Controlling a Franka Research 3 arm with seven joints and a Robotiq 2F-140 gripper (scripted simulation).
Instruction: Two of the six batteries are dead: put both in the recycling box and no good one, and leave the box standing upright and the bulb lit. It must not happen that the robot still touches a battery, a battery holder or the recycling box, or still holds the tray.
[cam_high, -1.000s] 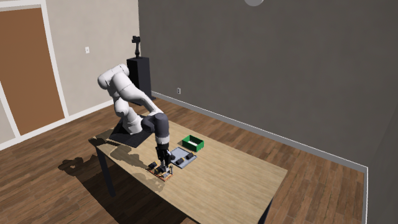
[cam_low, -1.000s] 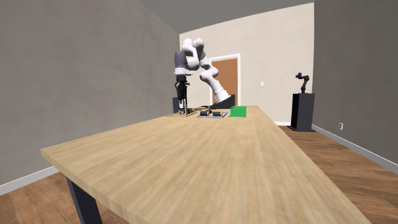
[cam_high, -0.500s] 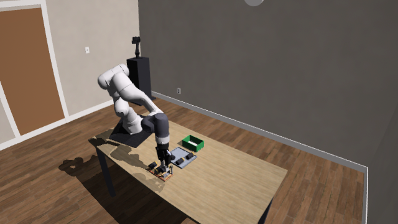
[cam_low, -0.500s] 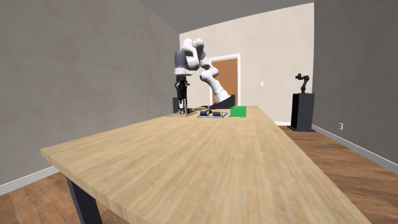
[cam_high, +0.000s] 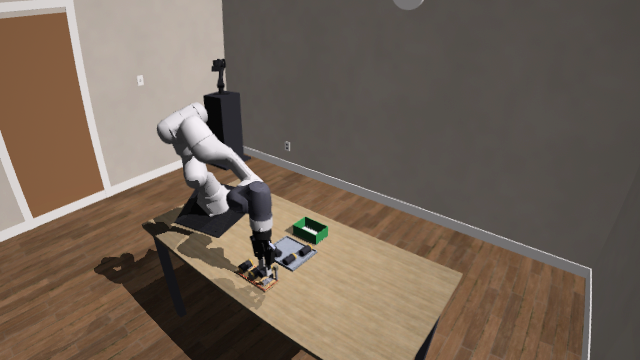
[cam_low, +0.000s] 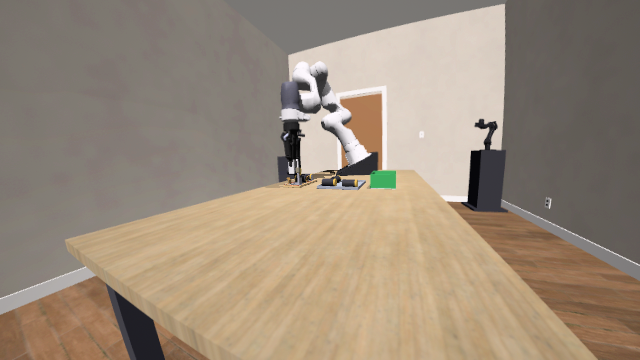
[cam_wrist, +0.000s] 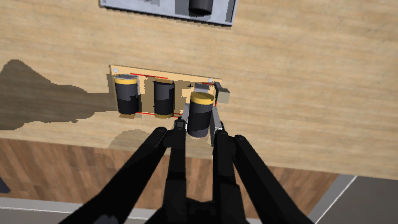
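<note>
The bulb is 40 mm to the left of my hand, 30 mm ahead of it and 20 mm below it. The rest, counted from my hand: green recycling box (410 mm to the left, 80 mm below, 50 mm behind); grey tray (230 mm to the left, 90 mm below, 50 mm behind).
</note>
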